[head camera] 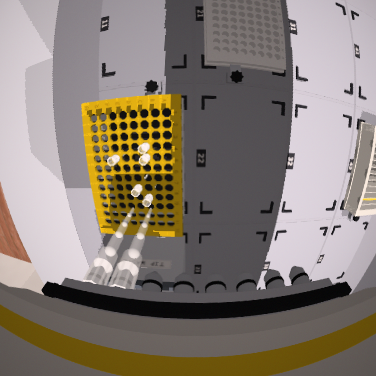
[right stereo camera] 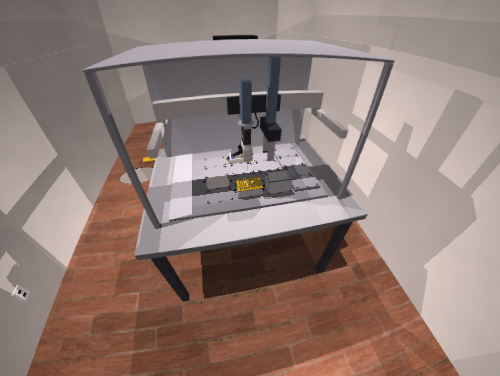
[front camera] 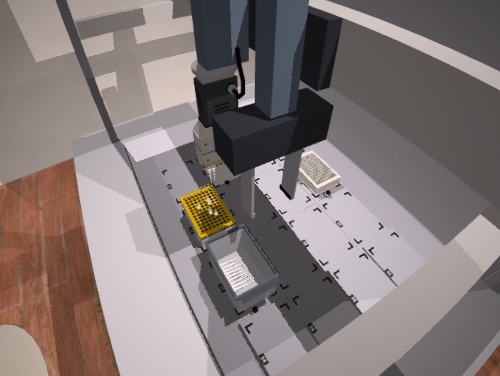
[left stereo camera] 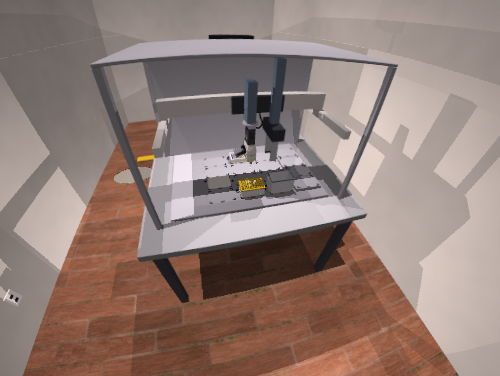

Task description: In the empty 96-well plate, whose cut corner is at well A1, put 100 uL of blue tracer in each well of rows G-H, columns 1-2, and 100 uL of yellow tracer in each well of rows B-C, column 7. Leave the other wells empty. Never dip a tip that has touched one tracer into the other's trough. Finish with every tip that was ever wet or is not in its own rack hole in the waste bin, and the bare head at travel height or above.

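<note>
The pipetting head carries two clear tips on its two leftmost channels in the head view; its other nozzles are bare. The tips hang over the yellow tip rack, where several scattered tips stand. No coloured liquid is discernible in the carried tips. The grey 96-well plate shows no colour in its visible wells; its far end is cut off in the head view. The pale trough holder shows a yellow strip. The parked plate gripper is open and empty beside the head.
The grey waste bin stands beside the rack, with a white ribbed area inside. Marked deck positions surround the labware. The frame posts stand at the deck's front corners.
</note>
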